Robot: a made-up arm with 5 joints.
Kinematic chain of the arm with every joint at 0, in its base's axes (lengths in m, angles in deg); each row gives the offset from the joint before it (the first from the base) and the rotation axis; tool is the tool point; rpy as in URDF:
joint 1: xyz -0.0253 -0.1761 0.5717 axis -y
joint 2: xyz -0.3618 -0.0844 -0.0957 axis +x
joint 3: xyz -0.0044 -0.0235 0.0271 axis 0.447 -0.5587 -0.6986
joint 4: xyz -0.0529 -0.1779 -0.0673 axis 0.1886 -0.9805 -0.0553
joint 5: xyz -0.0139 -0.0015 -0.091 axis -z
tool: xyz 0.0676 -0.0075 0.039 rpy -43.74 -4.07 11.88
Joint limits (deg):
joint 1: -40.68..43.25
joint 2: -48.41..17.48
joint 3: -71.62..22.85
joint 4: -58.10..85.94
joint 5: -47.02..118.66
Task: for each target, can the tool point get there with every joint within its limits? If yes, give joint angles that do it. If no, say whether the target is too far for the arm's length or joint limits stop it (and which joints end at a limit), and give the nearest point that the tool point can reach.
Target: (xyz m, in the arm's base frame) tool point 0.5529 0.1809 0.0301
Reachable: no: too far | nearest point -0.1373 -0.3431 0.0997 | short by 0.869 m
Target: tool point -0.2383 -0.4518 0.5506
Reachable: yes | joints 9.25 -28.41 -63.20 66.75 57.69
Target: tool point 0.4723 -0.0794 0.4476
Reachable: no: joint limits stop it (at a limit: joint 1, joint 2, joint 3) | nearest point -0.0776 -0.4243 0.3330 | short by 0.659 m
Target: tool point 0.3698 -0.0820 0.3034
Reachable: no: joint limits stop it (at a limit: joint 1, joint 2, joint 3) | nearest point -0.0820 -0.4156 0.3163 | short by 0.562 m
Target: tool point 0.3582 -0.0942 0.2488
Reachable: no: joint limits stop it (at a limit: joint 1, joint 2, joint 3) | nearest point -0.0825 -0.4156 0.3093 | short by 0.549 m
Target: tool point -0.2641 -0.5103 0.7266
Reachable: yes | joints -21.51 -26.13 -54.71 -14.54 73.78
